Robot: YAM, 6 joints.
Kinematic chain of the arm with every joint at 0, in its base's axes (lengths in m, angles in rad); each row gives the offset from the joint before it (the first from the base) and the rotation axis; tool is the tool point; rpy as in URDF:
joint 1: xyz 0 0 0.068 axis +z
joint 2: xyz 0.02 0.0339 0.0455 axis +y
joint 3: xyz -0.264 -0.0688 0 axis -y
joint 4: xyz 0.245 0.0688 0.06 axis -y
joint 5: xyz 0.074 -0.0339 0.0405 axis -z
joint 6: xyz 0.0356 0 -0.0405 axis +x
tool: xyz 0 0 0 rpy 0 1.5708 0
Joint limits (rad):
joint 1: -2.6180..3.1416
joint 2: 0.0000..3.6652
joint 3: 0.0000..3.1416
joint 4: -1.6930..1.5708
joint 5: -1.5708..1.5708
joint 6: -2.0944..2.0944
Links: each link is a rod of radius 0.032 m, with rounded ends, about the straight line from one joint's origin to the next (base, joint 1, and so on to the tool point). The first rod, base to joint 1, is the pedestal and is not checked.
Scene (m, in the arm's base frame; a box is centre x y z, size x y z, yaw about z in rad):
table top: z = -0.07
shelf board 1: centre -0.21 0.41 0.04 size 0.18 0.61 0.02 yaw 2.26
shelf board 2: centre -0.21 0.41 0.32 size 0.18 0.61 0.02 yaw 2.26
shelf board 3: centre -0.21 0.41 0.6 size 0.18 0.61 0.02 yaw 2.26
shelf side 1: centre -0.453 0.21 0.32 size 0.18 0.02 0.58 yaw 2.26
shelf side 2: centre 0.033 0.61 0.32 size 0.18 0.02 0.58 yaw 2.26
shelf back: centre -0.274 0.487 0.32 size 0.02 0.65 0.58 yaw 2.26
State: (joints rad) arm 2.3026 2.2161 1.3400 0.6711 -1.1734 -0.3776
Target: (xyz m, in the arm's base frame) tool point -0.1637 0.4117 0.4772
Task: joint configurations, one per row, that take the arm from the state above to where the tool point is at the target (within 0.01 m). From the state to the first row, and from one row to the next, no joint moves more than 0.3 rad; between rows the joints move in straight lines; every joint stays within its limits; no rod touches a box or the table.
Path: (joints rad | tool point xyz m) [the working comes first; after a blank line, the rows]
Joints at the target: 1.8808 1.9899 1.9973 0.7073 -1.0176 -0.3776
Straight joint move there: touches shelf board 2.

1: 2.1406 1.9717 1.0587 0.6573 -1.1056 -0.6565 | -0.2465 0.3258 0.1766
2: 1.9786 1.7273 0.7774 0.6434 -1.0379 -0.9354 | -0.1631 0.3002 0.1821
3: 1.8166 1.4830 0.4960 0.6296 -0.9701 -1.2143 | -0.0942 0.2549 0.1722
4: 1.6547 1.2386 0.2147 0.6158 -0.9024 -1.4932 | -0.0447 0.1977 0.1469
5: 1.6445 1.2583 0.4846 0.6336 -0.9738 -1.2143 | -0.0477 0.2463 0.2233
6: 1.6343 1.2780 0.7545 0.6515 -1.0453 -0.9354 | -0.0483 0.2746 0.3075
7: 1.6242 1.2976 1.0244 0.6694 -1.1168 -0.6565 | -0.0471 0.2814 0.3940
8: 1.6140 1.3173 1.2942 0.6872 -1.1882 -0.3776 | -0.0446 0.2672 0.4772
9: 1.7029 1.5415 1.5286 0.6939 -1.1313 -0.3776 | -0.0750 0.3202 0.4903
10: 1.7919 1.7657 1.7629 0.7006 -1.0745 -0.3776 | -0.1152 0.3697 0.4903
11: 1.8808 1.9899 1.9973 0.7073 -1.0176 -0.3776 | -0.1637 0.4117 0.4772

